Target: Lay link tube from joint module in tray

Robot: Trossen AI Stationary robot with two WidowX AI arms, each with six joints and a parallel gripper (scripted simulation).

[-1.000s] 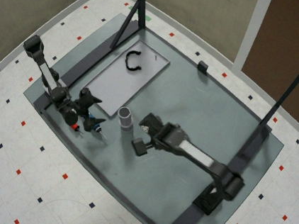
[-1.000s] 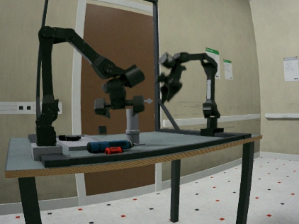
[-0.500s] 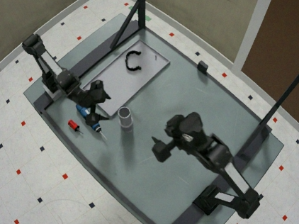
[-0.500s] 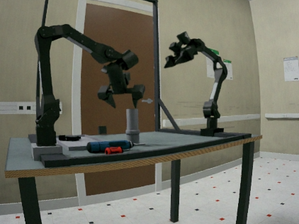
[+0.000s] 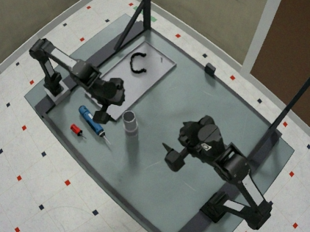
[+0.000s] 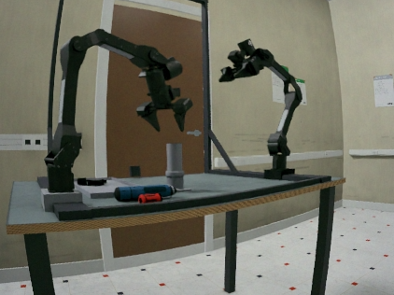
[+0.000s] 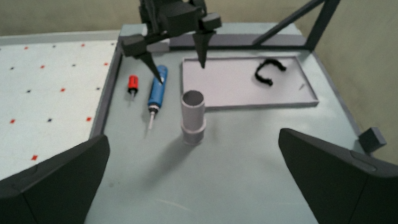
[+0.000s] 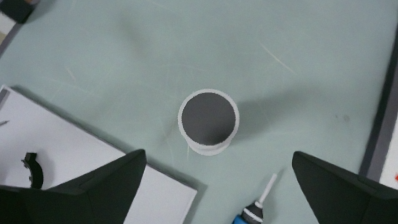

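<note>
Right now the grey link tube is 12 cm below my right hand, 4 cm to the left of it and 2 cm behind it. Round my right hand: joint module (20 cm below, 4 cm to the left, 2 cm behind); flat grey tray (23 cm behind, 22 cm below, 13 cm to the right); red tool (22 cm below, 15 cm to the right, 14 cm ahead).
</note>
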